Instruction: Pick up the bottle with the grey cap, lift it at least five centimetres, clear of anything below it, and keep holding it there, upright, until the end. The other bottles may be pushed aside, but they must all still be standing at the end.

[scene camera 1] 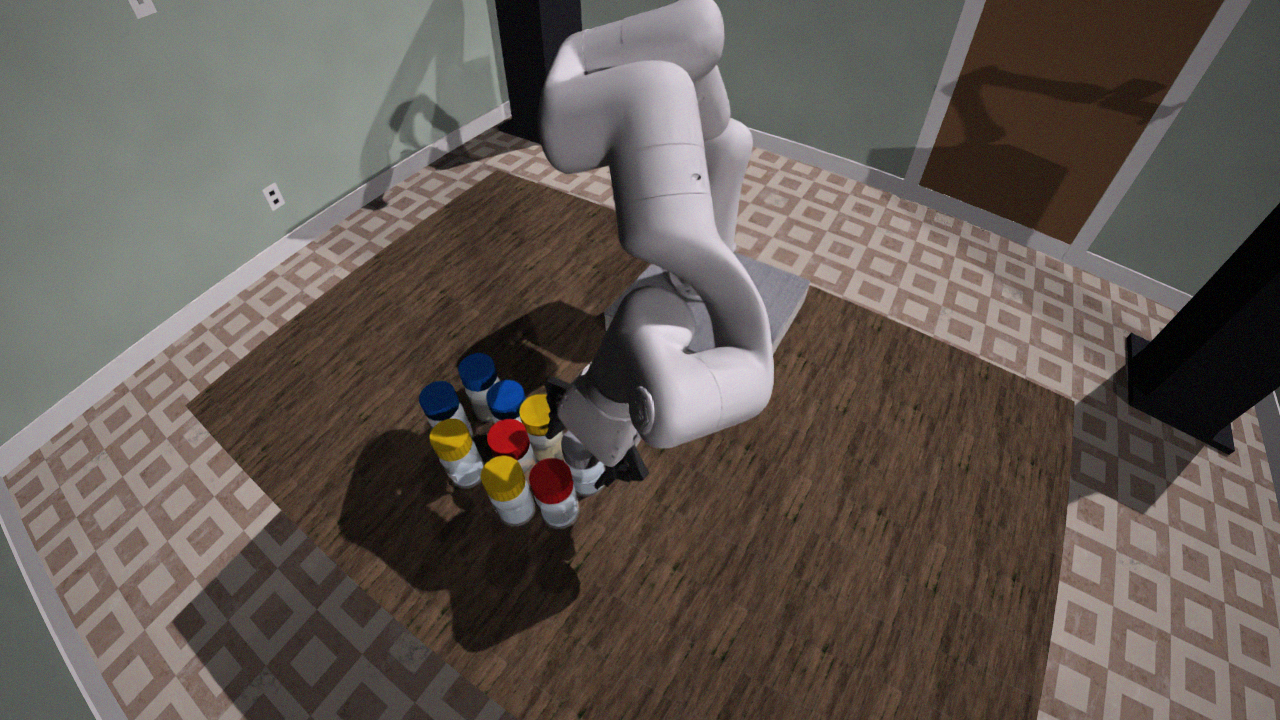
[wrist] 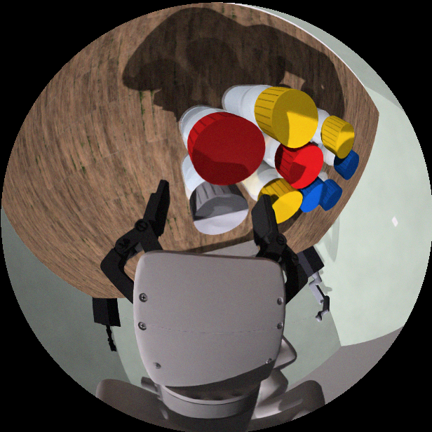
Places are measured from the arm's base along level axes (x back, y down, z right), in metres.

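Where they show: gripper, fingertip midpoint: (scene camera 1: 578, 457).
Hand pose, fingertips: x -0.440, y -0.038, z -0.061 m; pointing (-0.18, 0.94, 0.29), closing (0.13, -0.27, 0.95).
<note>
Each offset is from my fingertips to the top centre of the thing. Level surfaces: height alone.
The grey-capped bottle {dz +0.004, dx +0.014, dy -0.015 m} (scene camera 1: 588, 478) (wrist: 219, 206) stands upright at the near-robot corner of a tight group of bottles. Its cap is partly hidden by the gripper in the scene view. My gripper (scene camera 1: 586, 442) (wrist: 214, 195) is open, tilted, with its fingers on either side of the grey cap and nothing gripped. In the wrist view the right finger is close to the cap, between it and a yellow cap (wrist: 283, 200); the left finger is farther out over bare wood. A dark red-capped bottle {dz +0.006, dx -0.049, dy -0.015 m} (scene camera 1: 553, 484) (wrist: 227, 148) stands right beside the grey-capped one.
Other upright bottles are a yellow-capped one {dz +0.059, dx -0.083, dy -0.015 m} (scene camera 1: 505, 481) (wrist: 287, 117), a bright red-capped one {dz +0.093, dx -0.036, dy -0.015 m} (scene camera 1: 508, 439) (wrist: 300, 165), another yellow-capped one {dz +0.160, dx -0.083, dy -0.015 m} (scene camera 1: 453, 441) (wrist: 338, 136) and several blue-capped ones at the group's far side. The brown wooden surface {dy +0.090 m} (scene camera 1: 805, 537) extends around them.
</note>
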